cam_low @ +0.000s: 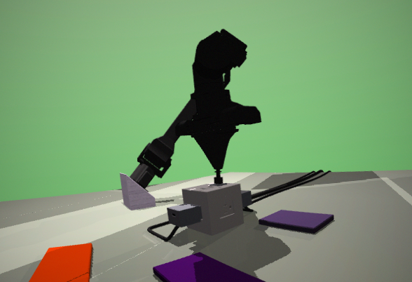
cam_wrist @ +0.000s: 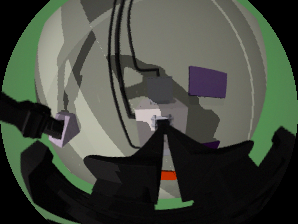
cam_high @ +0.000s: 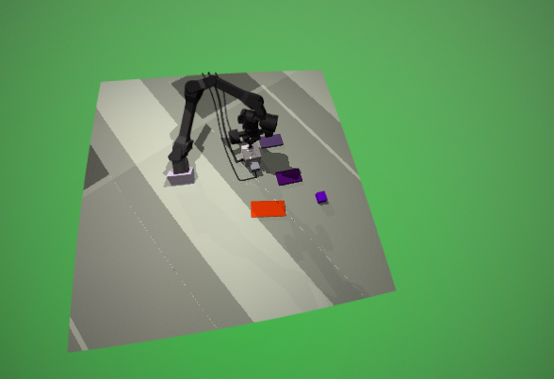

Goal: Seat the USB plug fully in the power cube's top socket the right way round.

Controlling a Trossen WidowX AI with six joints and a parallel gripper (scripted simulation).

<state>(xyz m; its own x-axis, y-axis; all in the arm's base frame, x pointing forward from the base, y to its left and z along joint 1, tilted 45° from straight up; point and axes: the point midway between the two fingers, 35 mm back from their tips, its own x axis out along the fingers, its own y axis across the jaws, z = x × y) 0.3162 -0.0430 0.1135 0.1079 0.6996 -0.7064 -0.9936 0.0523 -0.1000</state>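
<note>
My gripper tip is now 2 cm above the USB plug. The rest, counted from my gripper tip: orange slab: 29 cm to the right, 10 cm below, 2 cm ahead; USB socket: 4 cm below; purple block: 30 cm to the right, 27 cm ahead, 9 cm below.
</note>
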